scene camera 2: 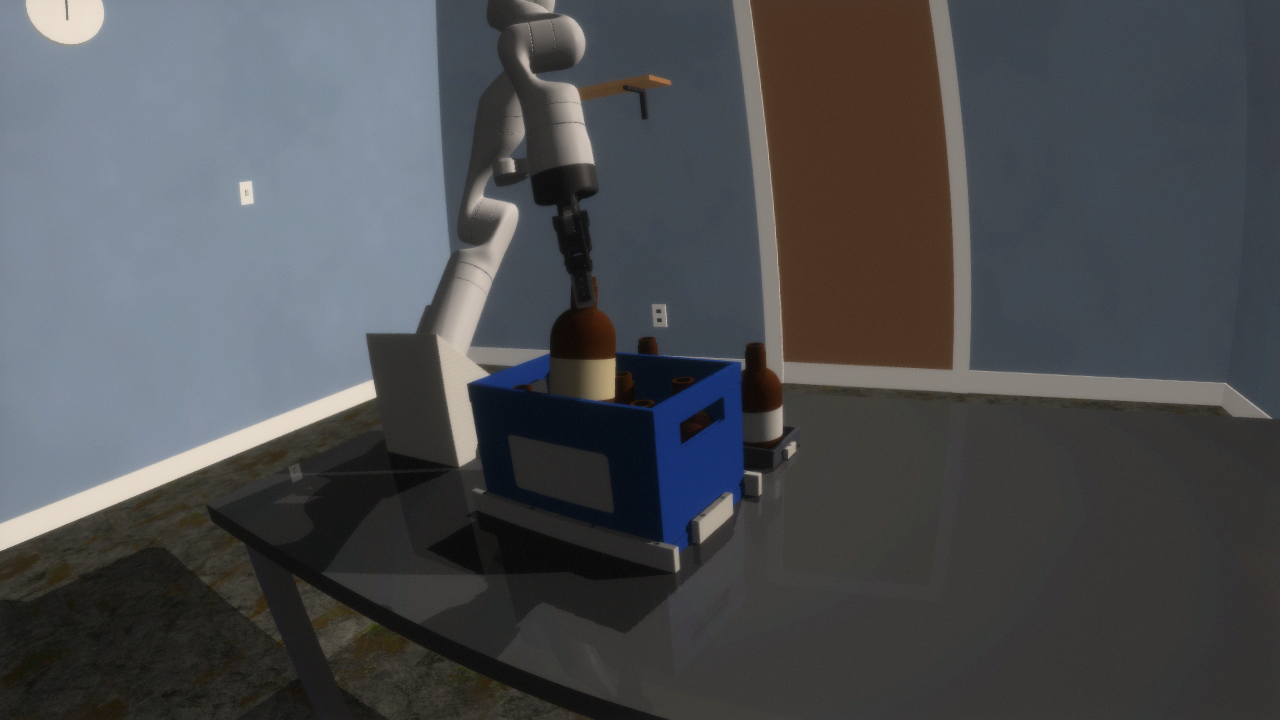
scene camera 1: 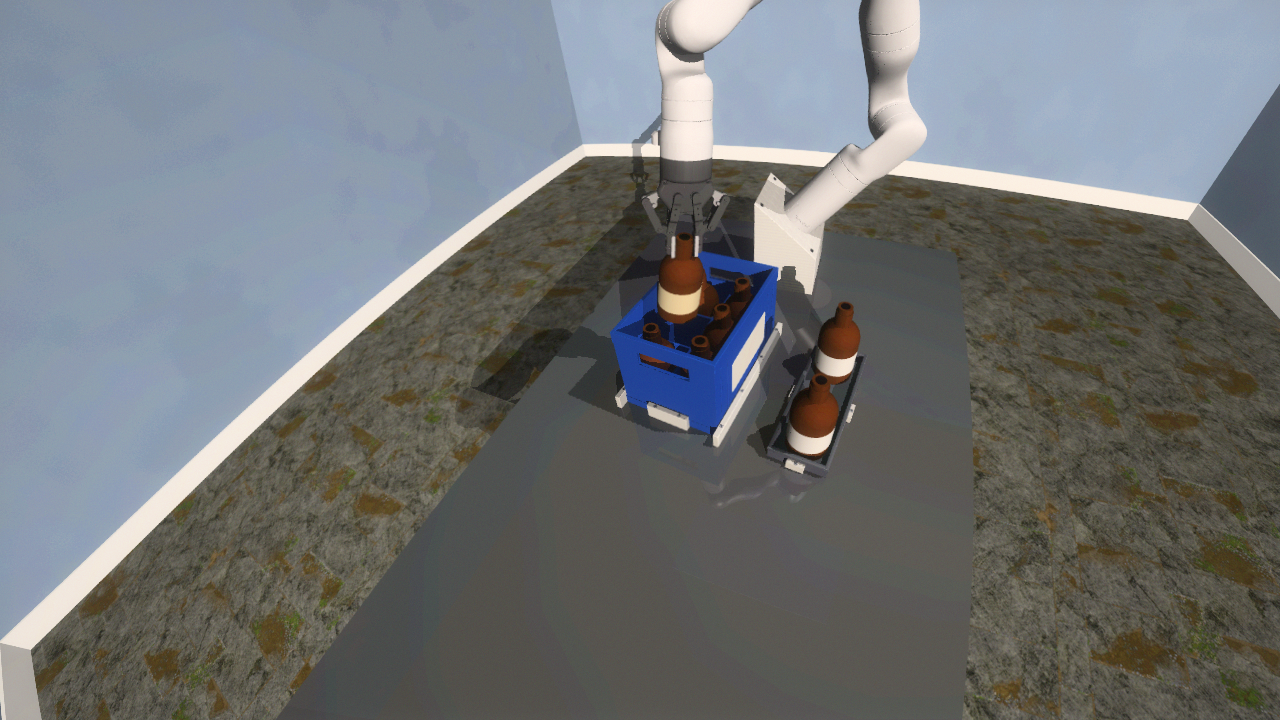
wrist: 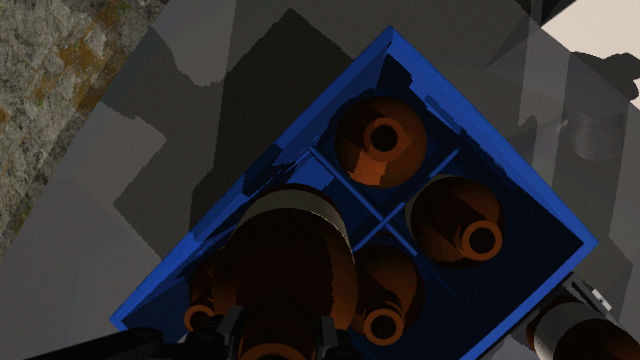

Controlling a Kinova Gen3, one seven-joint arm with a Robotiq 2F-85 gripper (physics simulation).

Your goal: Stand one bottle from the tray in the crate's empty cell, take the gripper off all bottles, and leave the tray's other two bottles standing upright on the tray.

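Places are measured from the arm's base along level axes (x up, y right, z ahead), in metres.
Where they show: gripper, fingertip midpoint: point(scene camera 2: 587, 307) point(scene camera 1: 683, 255) point(wrist: 279, 333); arm's base at its link origin: point(scene camera 2: 436, 362) point(scene camera 1: 798, 217).
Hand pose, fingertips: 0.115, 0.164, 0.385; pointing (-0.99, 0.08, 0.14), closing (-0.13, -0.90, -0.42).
Observation:
Things, the pixels of their top centre, and the offset from my fingertips, as dx, dy, dz. "pt": a spot on its surface instead.
- brown bottle with a cream label, top centre: point(wrist: 242, 347) point(scene camera 2: 575, 277) point(scene camera 1: 676, 234) +0.036, +0.010, -0.006
- blue crate at its top centre: point(wrist: 338, 291) point(scene camera 2: 599, 373) point(scene camera 1: 699, 297) -0.082, -0.021, -0.003
- dark tray at a spot on its surface: point(scene camera 1: 848, 407) pt -0.232, -0.295, +0.062
- crate bottle's neck at a spot on its surface: point(wrist: 383, 326) pt -0.094, -0.060, +0.004
My gripper point(scene camera 1: 684, 246) point(scene camera 2: 583, 291) point(wrist: 279, 333) is shut on the neck of a brown bottle with a cream label point(scene camera 1: 680, 291) point(scene camera 2: 582, 349) point(wrist: 290, 260). The bottle hangs upright, its lower part inside the mouth of the blue crate point(scene camera 1: 666, 389) point(scene camera 2: 572, 447) point(wrist: 530, 172), over the middle cell of the row along one long wall. The cell's floor is mostly hidden by it in the wrist view. Several brown bottles stand in the other cells. Two white-labelled bottles, one at the back point(scene camera 1: 838, 344) and one in front point(scene camera 1: 812, 420), stand upright on the dark tray point(scene camera 1: 848, 407) beside the crate.
White blocks point(scene camera 1: 666, 416) point(scene camera 2: 713, 517) line the crate's base. Thin blue dividers point(wrist: 345, 182) separate the cells. A crate bottle's neck point(wrist: 383, 326) and another neck point(wrist: 200, 319) are close beside the held bottle. The robot's white base point(scene camera 1: 787, 241) point(scene camera 2: 418, 394) stands behind the crate.

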